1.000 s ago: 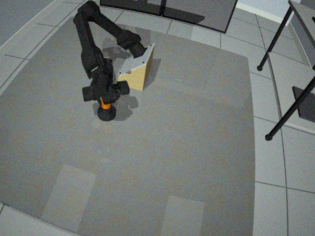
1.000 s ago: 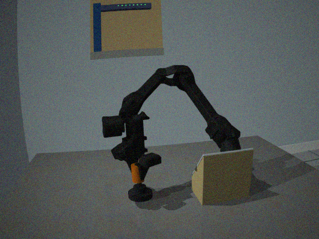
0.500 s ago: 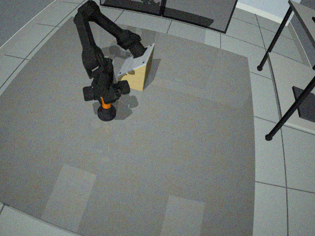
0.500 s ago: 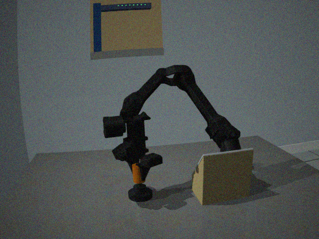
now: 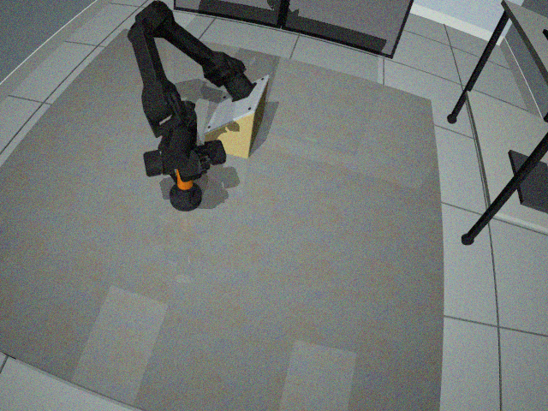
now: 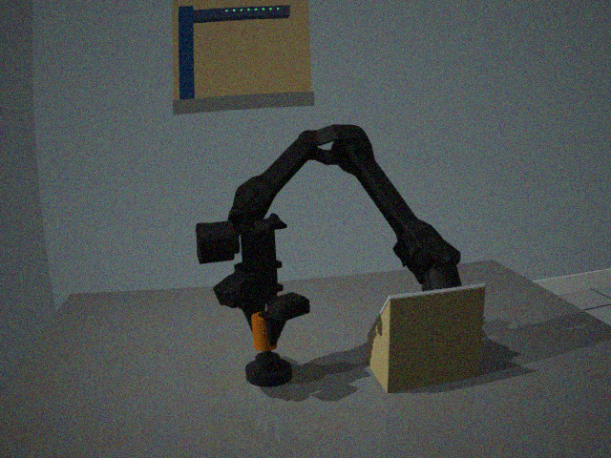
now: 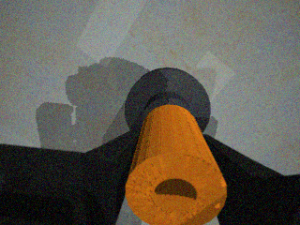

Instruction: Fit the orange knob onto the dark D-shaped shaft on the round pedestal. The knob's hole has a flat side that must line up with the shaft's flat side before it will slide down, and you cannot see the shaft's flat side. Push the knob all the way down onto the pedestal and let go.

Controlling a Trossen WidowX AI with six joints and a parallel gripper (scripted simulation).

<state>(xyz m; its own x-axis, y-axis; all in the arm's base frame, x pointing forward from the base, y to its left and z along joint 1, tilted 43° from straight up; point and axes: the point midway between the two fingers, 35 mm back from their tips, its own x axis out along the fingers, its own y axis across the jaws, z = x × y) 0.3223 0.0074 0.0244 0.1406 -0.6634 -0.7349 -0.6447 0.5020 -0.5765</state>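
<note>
My gripper tip is now 20 mm below the orange knob. Round my gripper tip: dark round pedestal (40 mm below).
</note>
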